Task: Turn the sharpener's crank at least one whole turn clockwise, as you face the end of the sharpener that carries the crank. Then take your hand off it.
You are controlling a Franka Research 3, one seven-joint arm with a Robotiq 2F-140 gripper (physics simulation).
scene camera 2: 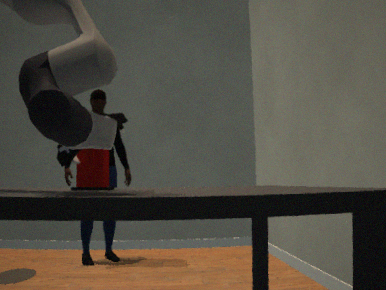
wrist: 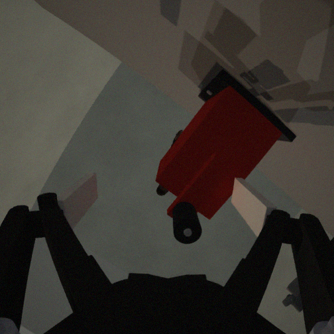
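Note:
The red sharpener (scene camera 2: 93, 169) (wrist: 225, 130) stands on the table on its dark base plate (wrist: 260, 107). In the wrist view its crank (wrist: 192, 185) is a flat red arm pointing away from the base, with a black knob (wrist: 187, 225) at its far end. My gripper (wrist: 165, 187) is open and empty. In the wrist view, the knob shows between the two spread fingers, nearer the middle than either pad; whether it is level with the pads in depth I cannot tell. In the scene view the robot's wrist hides most of the gripper and the sharpener's top.
The table (scene camera 2: 200, 205) (wrist: 310, 155) carries the sharpener. A person (scene camera 2: 98, 103) stands on the floor beyond the table. The robot arm (scene camera 2: 82, 65) reaches in from the upper left. A small dark shape (wrist: 294, 295) shows at the lower right of the wrist view.

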